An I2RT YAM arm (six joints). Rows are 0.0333 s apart.
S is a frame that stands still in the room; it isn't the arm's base.
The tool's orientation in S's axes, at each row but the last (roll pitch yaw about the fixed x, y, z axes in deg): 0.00 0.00 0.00; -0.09 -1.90 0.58; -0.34 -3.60 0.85; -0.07 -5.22 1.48; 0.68 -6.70 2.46; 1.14 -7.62 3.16; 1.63 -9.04 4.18
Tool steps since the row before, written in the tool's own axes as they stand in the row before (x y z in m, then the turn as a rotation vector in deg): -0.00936 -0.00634 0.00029 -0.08 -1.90 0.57; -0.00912 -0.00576 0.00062 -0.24 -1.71 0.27; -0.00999 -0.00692 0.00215 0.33 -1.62 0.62; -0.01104 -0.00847 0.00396 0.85 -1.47 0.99; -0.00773 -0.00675 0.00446 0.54 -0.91 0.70; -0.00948 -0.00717 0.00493 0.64 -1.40 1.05; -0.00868 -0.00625 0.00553 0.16 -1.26 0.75
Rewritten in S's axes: -0.00936 -0.00634 0.00029 -0.08 -1.90 0.57; -0.00908 -0.00585 0.00033 -0.23 -1.71 0.26; -0.01000 -0.00706 0.00156 0.31 -1.61 0.65; -0.01113 -0.00876 0.00295 0.79 -1.45 1.07; -0.00789 -0.00715 0.00345 0.49 -0.90 0.75; -0.00962 -0.00781 0.00349 0.58 -1.39 1.10; -0.00892 -0.00707 0.00392 0.14 -1.27 0.73
